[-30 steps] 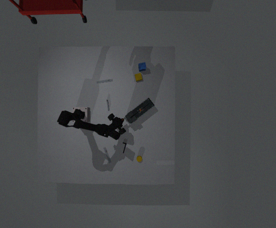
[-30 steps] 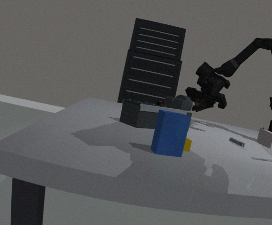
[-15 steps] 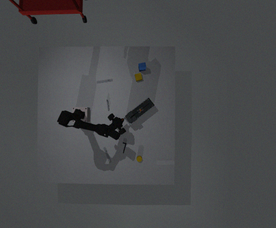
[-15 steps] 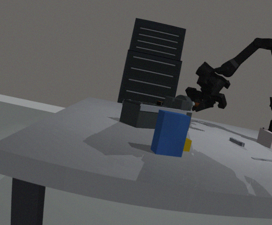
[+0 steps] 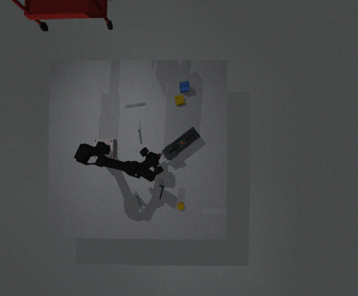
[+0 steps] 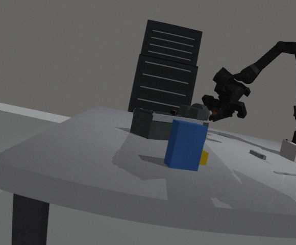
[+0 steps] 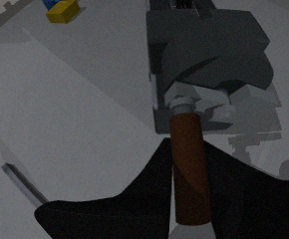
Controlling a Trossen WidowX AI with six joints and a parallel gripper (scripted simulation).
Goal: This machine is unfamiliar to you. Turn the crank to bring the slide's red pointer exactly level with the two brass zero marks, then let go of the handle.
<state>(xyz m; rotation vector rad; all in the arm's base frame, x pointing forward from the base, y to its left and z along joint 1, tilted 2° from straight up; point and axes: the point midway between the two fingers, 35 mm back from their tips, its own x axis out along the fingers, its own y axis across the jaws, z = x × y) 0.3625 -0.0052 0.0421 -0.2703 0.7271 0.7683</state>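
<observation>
The brown crank handle lies 10 mm behind my gripper tip, 10 mm to the right of it and 20 mm above it. Round my gripper tip: red pointer 140 mm ahead, 100 mm to the left; then black hex key 30 mm ahead, 240 mm to the right, 70 mm below; then yellow block 80 mm ahead, 400 mm to the left, 60 mm below.
</observation>
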